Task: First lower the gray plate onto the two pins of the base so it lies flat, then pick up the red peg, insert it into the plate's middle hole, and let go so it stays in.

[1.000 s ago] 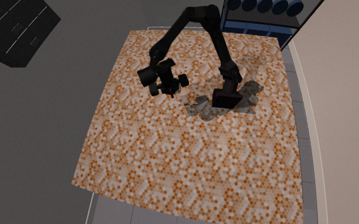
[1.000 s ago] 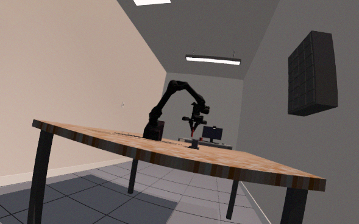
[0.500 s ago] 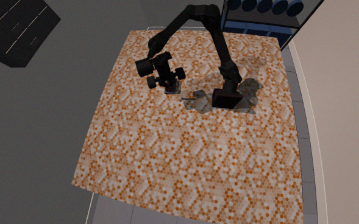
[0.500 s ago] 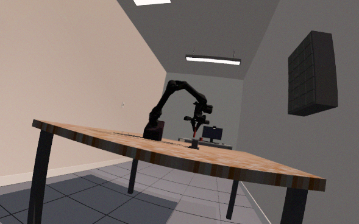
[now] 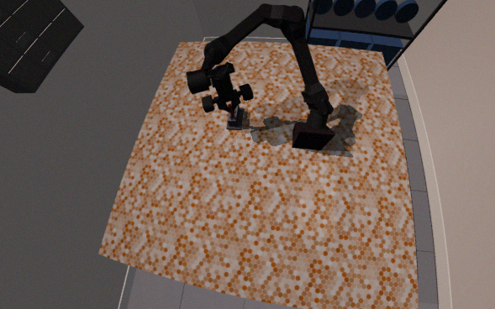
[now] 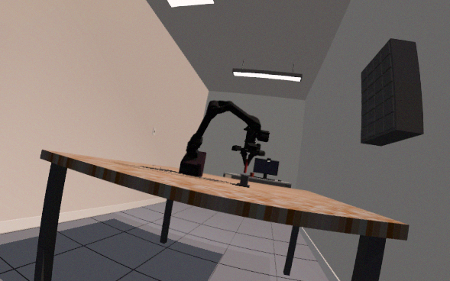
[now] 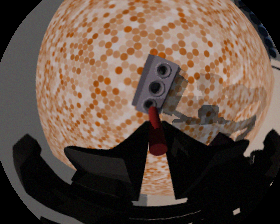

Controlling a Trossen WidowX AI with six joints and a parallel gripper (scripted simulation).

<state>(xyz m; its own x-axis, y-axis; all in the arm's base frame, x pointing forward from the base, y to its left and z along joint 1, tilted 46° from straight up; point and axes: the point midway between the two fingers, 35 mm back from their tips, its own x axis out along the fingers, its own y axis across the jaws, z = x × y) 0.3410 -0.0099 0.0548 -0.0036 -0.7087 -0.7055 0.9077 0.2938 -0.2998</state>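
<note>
My gripper tip is now 70 mm above the gray plate, 30 mm to the left of it and 10 mm short of it. The rest, counted from my gripper tip: red peg (right at my gripper tip); then base (100 mm below, 30 mm to the right, 10 mm ahead).
</note>
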